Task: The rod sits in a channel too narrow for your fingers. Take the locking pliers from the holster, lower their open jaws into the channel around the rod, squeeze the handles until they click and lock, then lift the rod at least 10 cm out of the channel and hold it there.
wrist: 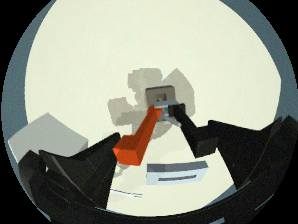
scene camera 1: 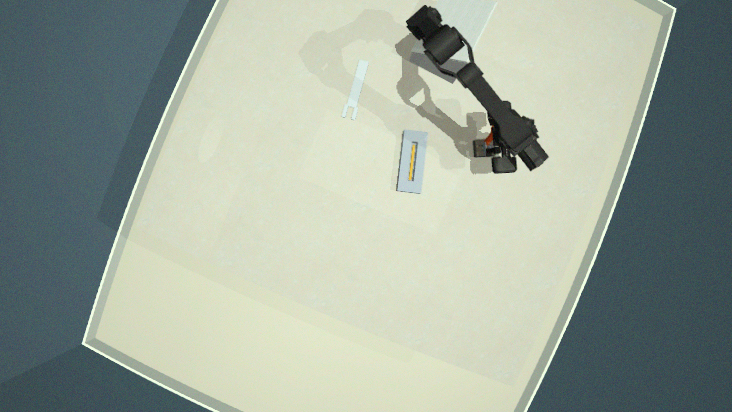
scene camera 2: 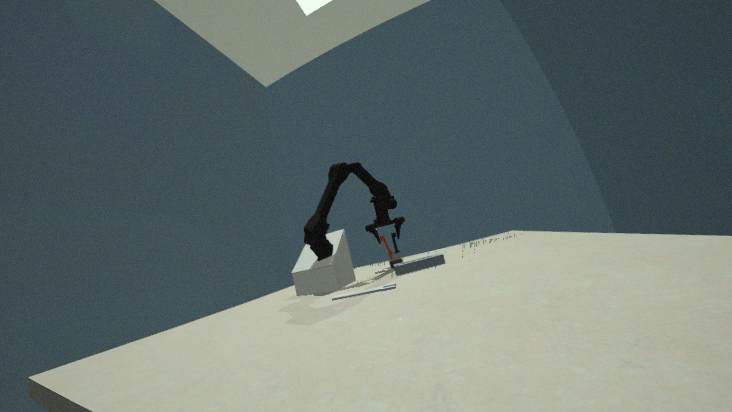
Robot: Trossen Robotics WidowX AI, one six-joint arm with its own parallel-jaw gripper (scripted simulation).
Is my gripper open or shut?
Open.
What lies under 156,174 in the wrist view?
A grey channel block.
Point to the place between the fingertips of my gripper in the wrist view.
165,131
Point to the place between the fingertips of my gripper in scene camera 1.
493,141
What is my gripper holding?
Nothing.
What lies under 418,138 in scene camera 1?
A grey channel block.
